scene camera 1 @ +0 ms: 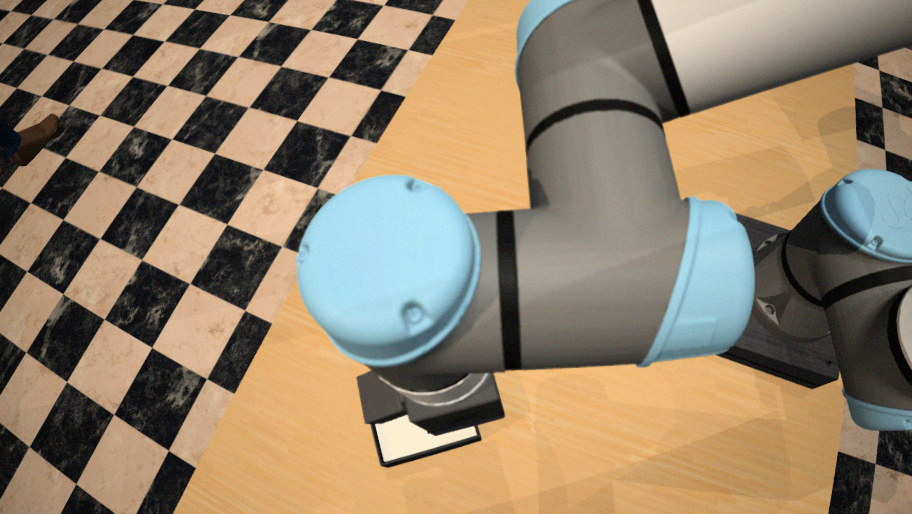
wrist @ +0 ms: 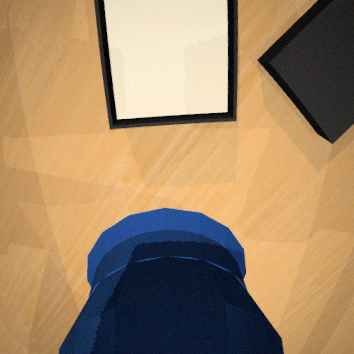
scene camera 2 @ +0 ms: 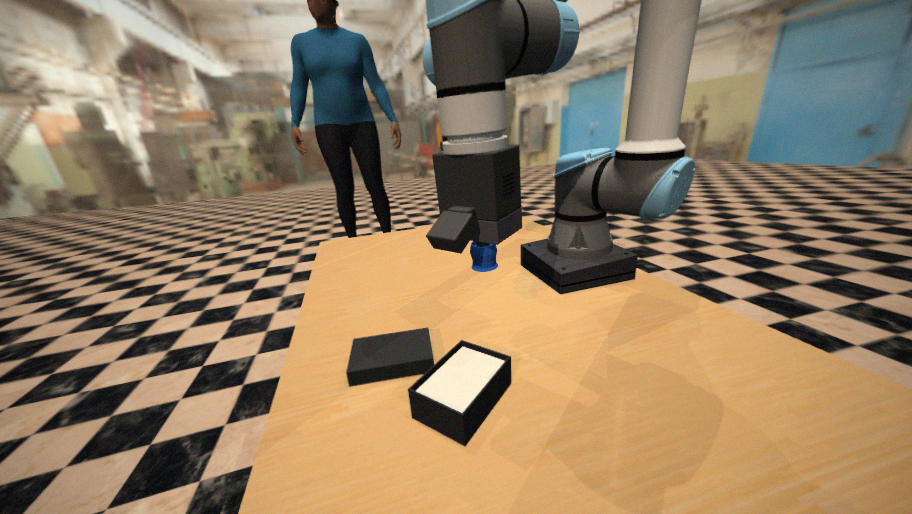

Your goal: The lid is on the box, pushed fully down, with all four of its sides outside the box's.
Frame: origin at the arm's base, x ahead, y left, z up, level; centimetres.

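Where they show: end effector, tool point: (wrist: pixel 166 278) (scene camera 2: pixel 484 265); arm's base, origin of the base link: (scene camera 1: pixel 794 289) (scene camera 2: pixel 578 246).
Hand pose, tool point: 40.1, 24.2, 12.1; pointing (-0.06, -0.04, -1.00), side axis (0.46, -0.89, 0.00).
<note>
Each offset is from my tool point to the top centre of the thing, as dx, dy, dz. "spot": to the spot under its first point. Level surfaces: height alone.
The open black box {+5.4, +2.1, -13.5} (scene camera 1: pixel 431 452) (scene camera 2: pixel 440 416) (wrist: pixel 172 124) stands upright on the wooden table, with a cream block {spot: +7.1, +5.1, -14.3} (scene camera 1: pixel 402 439) (scene camera 2: pixel 461 377) (wrist: pixel 170 65) inside, below its rim. The dark lid {+11.9, -11.6, -15.6} (scene camera 2: pixel 390 352) (wrist: pixel 320 75) lies beside the box, closed face up, apart from it and turned at an angle to it. In scene camera 1, I cannot tell the lid from the dark parts under the arm. My blue suction cup (scene camera 2: pixel 484 266) (wrist: pixel 166 220) points down above the table, off the box's near end in the wrist view, and holds nothing. The arm hides the cup in scene camera 1.
The arm's dark base (scene camera 1: pixel 785 363) (scene camera 2: pixel 562 274) stands on the wooden table {dz -18.3} (scene camera 1: pixel 268 446) (scene camera 2: pixel 306 459). A camera housing (scene camera 2: pixel 453 228) sticks out beside the cup. A person (scene camera 2: pixel 335 76) stands beyond the table's far edge on the checkered floor.
</note>
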